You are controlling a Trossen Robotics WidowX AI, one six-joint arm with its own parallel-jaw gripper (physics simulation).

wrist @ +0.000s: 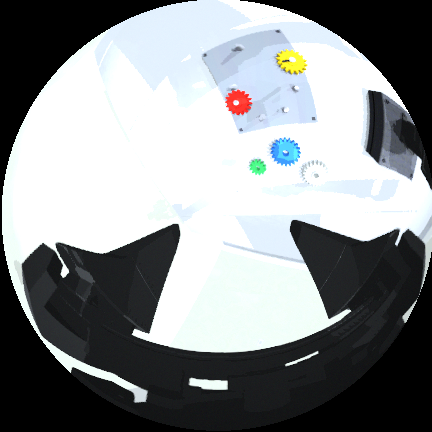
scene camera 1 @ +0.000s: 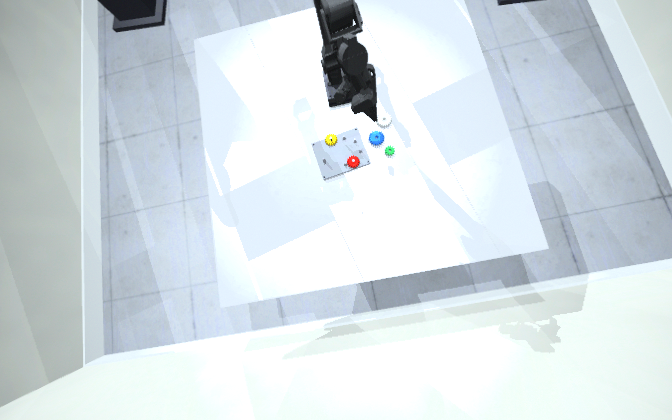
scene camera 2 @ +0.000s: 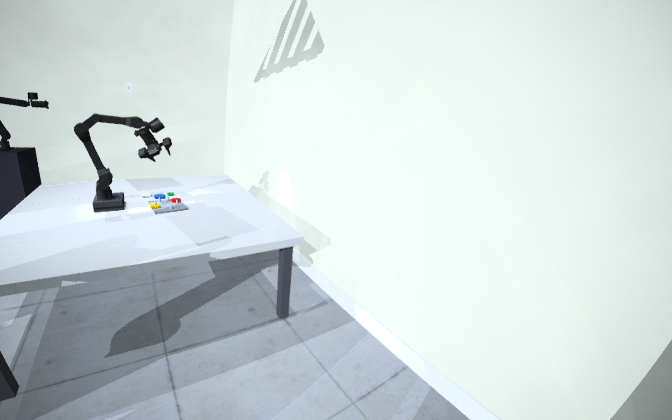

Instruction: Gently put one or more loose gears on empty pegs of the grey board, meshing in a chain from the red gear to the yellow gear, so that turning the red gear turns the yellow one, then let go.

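Seen in the pictures: gripper, fingertip midpoint: (wrist: 236, 227) (scene camera 1: 375, 112) (scene camera 2: 162, 158); arm's base at its link origin: (scene camera 1: 335, 78) (scene camera 2: 104, 198).
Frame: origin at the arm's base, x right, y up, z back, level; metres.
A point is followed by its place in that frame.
Note:
The grey board (scene camera 1: 336, 152) @[x 0.012, y -0.048, z -0.310 m] (scene camera 2: 170, 210) @[x 0.095, y -0.048, z -0.336 m] (wrist: 257, 56) @[x 0.041, y -0.048, z -0.313 m] lies on the table. It carries the red gear (scene camera 1: 353, 161) @[x -0.058, y -0.027, z -0.364 m] (scene camera 2: 176, 200) (wrist: 238, 102) @[x -0.058, y -0.026, z -0.354 m] and the yellow gear (scene camera 1: 331, 140) @[x 0.030, y -0.029, z -0.264 m] (scene camera 2: 155, 206) @[x 0.055, y -0.036, z -0.258 m] (wrist: 291, 62) @[x 0.026, y -0.031, z -0.255 m], set apart, with several bare pegs around them. The loose blue gear (scene camera 1: 376, 138) @[x -0.159, y -0.038, z -0.271 m] (scene camera 2: 159, 196) @[x -0.135, y -0.039, z -0.262 m] (wrist: 285, 152) @[x -0.166, y -0.050, z -0.259 m], the small green gear (scene camera 1: 390, 151) @[x -0.212, y -0.039, z -0.332 m] (scene camera 2: 170, 194) @[x -0.198, y -0.047, z -0.321 m] (wrist: 258, 167) @[x -0.218, y -0.055, z -0.321 m] and the white gear (scene camera 1: 384, 120) @[x -0.198, y -0.039, z -0.189 m] (scene camera 2: 146, 196) @[x -0.167, y -0.046, z -0.185 m] (wrist: 314, 172) @[x -0.192, y -0.039, z -0.186 m] lie flat on the table beside the board, apart from one another. My gripper (scene camera 2: 161, 157) @[x -0.131, y 0.188, z -0.293 m] (wrist: 236, 227) @[x -0.131, y 0.188, z -0.293 m] is wide open and empty, high above the table.
The arm's base (scene camera 2: 108, 202) @[x 0.044, y -0.008, z -0.028 m] (wrist: 397, 137) stands on the white table (scene camera 1: 290, 215) @[x 0.220, y -0.056, z -0.570 m] (scene camera 2: 215, 220) @[x 0.252, y -0.056, z -0.557 m] near the board's yellow-gear side. Another dark arm on a black stand (scene camera 2: 17, 172) is at the left in scene camera 2. A pale wall (scene camera 2: 450, 175) rises beyond the table.

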